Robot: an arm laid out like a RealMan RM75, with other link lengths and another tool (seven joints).
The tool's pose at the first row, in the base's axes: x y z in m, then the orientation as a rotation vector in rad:
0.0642 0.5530 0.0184 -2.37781 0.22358 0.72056
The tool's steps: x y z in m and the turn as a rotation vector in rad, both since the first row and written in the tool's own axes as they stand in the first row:
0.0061 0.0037 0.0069 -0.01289 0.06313 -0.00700
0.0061 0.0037 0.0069 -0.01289 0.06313 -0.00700
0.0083 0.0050 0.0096 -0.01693 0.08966 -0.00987
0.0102 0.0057 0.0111 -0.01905 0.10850 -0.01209
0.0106 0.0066 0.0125 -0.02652 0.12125 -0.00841
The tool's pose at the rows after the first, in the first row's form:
0.0650 0.5545 0.0086 -2.41465 0.23780 0.64611
0.0650 0.5545 0.0086 -2.41465 0.23780 0.64611
0.0653 0.5552 0.0050 -2.42826 0.24425 0.61417
0.0660 0.5556 0.0026 -2.43700 0.24884 0.59111
0.0654 0.5558 0.0010 -2.44891 0.25637 0.57929

